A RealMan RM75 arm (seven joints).
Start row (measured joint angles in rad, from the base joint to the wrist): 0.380, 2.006, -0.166, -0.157, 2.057, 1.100, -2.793
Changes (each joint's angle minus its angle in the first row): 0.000, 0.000, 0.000, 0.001, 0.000, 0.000, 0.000; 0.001, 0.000, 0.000, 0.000, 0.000, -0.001, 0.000; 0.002, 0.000, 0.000, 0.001, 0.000, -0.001, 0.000; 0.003, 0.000, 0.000, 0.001, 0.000, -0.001, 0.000; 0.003, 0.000, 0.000, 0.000, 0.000, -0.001, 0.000; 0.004, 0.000, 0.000, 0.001, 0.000, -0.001, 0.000; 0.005, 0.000, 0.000, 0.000, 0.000, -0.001, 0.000; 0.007, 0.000, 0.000, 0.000, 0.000, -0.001, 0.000; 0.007, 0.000, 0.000, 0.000, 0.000, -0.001, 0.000; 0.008, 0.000, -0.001, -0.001, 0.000, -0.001, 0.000; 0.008, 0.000, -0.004, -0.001, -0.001, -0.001, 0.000; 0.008, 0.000, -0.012, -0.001, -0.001, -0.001, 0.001; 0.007, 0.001, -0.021, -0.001, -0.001, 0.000, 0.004; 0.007, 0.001, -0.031, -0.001, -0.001, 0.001, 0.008; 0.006, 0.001, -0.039, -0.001, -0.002, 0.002, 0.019; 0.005, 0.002, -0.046, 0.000, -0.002, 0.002, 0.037; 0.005, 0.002, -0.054, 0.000, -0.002, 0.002, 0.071; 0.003, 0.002, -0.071, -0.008, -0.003, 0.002, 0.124; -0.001, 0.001, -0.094, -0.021, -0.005, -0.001, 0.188
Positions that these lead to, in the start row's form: 0.380, 2.006, -0.166, -0.156, 2.057, 1.100, -2.793; 0.381, 2.006, -0.166, -0.157, 2.057, 1.099, -2.793; 0.382, 2.006, -0.166, -0.156, 2.057, 1.099, -2.793; 0.383, 2.006, -0.166, -0.156, 2.057, 1.099, -2.793; 0.383, 2.006, -0.166, -0.157, 2.057, 1.099, -2.793; 0.384, 2.006, -0.166, -0.156, 2.057, 1.099, -2.793; 0.385, 2.006, -0.166, -0.157, 2.057, 1.099, -2.793; 0.387, 2.006, -0.166, -0.157, 2.057, 1.099, -2.793; 0.387, 2.006, -0.166, -0.157, 2.057, 1.099, -2.793; 0.388, 2.006, -0.167, -0.158, 2.057, 1.099, -2.793; 0.388, 2.006, -0.170, -0.158, 2.056, 1.099, -2.793; 0.388, 2.006, -0.178, -0.158, 2.056, 1.099, -2.792; 0.387, 2.007, -0.187, -0.158, 2.056, 1.100, -2.789; 0.387, 2.007, -0.197, -0.158, 2.056, 1.101, -2.785; 0.386, 2.007, -0.205, -0.158, 2.055, 1.102, -2.774; 0.385, 2.008, -0.212, -0.157, 2.055, 1.102, -2.756; 0.385, 2.008, -0.220, -0.157, 2.055, 1.102, -2.722; 0.383, 2.008, -0.237, -0.165, 2.054, 1.102, -2.669; 0.379, 2.007, -0.260, -0.178, 2.052, 1.099, -2.605
